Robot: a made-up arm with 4 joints. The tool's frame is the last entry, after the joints.
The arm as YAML. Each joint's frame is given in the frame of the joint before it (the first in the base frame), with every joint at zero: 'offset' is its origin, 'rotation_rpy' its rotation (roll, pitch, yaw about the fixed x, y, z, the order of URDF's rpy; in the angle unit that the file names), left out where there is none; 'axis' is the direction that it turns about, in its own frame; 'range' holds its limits. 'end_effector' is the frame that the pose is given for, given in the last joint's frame.
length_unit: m
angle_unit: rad
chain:
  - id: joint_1
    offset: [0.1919, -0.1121, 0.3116]
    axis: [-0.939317, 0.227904, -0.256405]
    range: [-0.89, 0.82]
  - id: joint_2
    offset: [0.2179, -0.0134, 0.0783]
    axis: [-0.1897, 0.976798, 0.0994]
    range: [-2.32, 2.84]
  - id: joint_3
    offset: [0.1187, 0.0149, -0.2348]
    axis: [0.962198, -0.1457, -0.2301]
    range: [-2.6, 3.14]
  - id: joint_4
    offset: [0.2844, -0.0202, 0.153]
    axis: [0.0, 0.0, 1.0]
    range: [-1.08, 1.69]
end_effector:
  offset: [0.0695, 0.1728, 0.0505]
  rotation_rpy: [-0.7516, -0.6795, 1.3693]
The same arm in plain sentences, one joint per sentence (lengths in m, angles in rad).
The arm has four revolute joints in a row. What follows holds with every joint at zero, and every direction is one of the base frame's.
Joint 1 lies 0.1919 m along +x and 0.1121 m along -y and 0.3116 m along +z from the base frame's origin and turns about the direction (-0.939317, 0.227904, -0.256405), from -0.89 to 0.82 rad.
Joint 2 lies 0.2179 m along +x and 0.0134 m along -y and 0.0783 m along +z from joint 1 and turns about the direction (-0.1897, 0.976798, 0.0994), from -2.32 to 2.84 rad.
Joint 3 lies 0.1187 m along +x and 0.0149 m along +y and 0.2348 m along -z from joint 2 and turns about the direction (0.962198, -0.1457, -0.2301), from -2.6 to 3.14 rad.
Joint 4 lies 0.2844 m along +x and 0.0202 m along -y and 0.153 m along +z from joint 3 and turns about +z, from -1.08 to 1.69 rad.
The tool frame, which is the frame that the pose is given for, lies 0.0695 m along +x and 0.1728 m along +y and 0.0505 m along +z from joint 4; its axes are the base frame's turned by roll -0.7516, pitch -0.6795 and yaw 1.3693 rad (as in URDF: about the fixed x, then y, then z).

